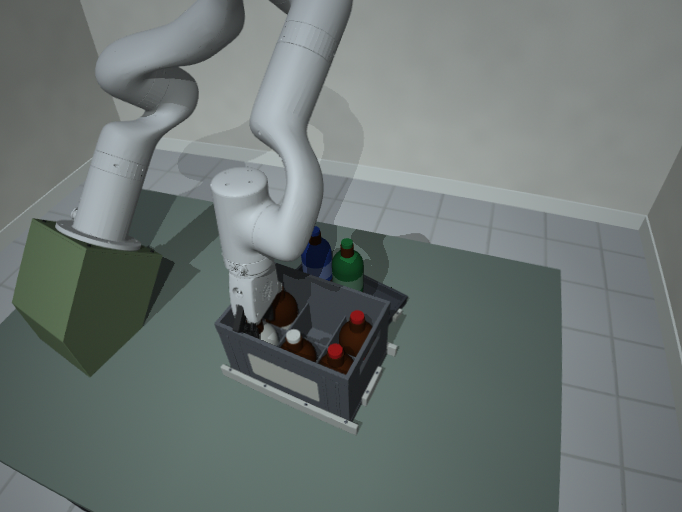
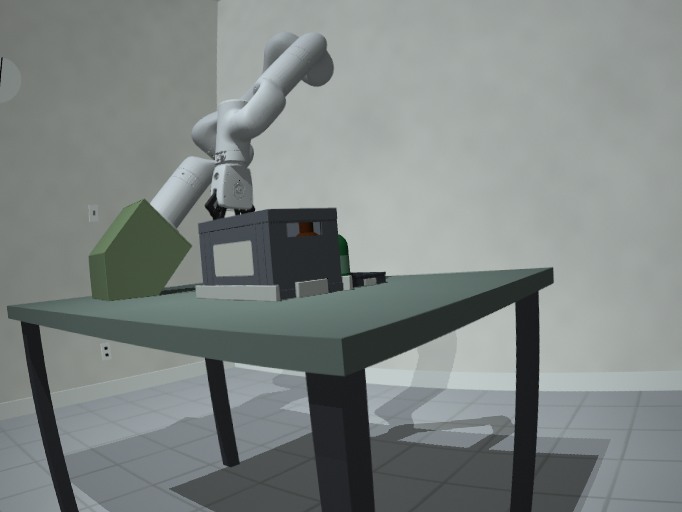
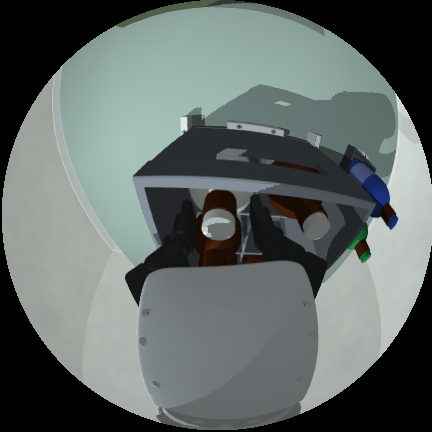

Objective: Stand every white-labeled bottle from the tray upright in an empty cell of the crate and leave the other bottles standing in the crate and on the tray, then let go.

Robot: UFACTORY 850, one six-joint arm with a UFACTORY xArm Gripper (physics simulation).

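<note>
My gripper is open, its fingers apart on either side of the neck of a white-capped bottle with pale white shoulders. That bottle stands in the front left corner cell of the dark grey crate; its label is hidden. Also in the crate are a brown bottle at the back left, a brown white-capped one at the front middle and two red-capped ones at the right. The back middle cell looks empty.
A blue bottle and a green bottle stand on the dark tray behind the crate. Pale strips line the crate's foot. The green block under the arm stands left.
</note>
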